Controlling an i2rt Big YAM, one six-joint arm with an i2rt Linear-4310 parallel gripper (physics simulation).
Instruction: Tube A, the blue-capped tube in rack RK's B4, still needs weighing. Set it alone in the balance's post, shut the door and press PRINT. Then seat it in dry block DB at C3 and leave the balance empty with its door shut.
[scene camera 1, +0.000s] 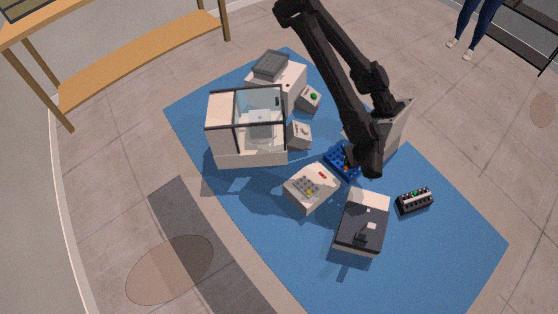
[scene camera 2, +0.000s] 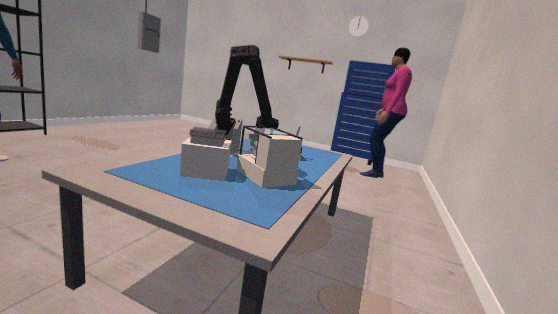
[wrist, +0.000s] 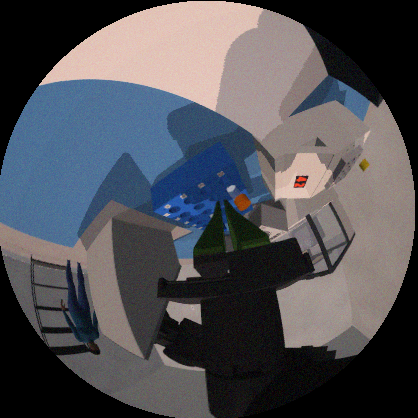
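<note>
On the wrist view you'd be looking at the gripper (wrist: 221, 203) together with a button box (wrist: 269, 216). Scene camera 1 has the button box (scene camera 1: 298, 136) as well, plus a balance (scene camera 1: 245, 127).
</note>
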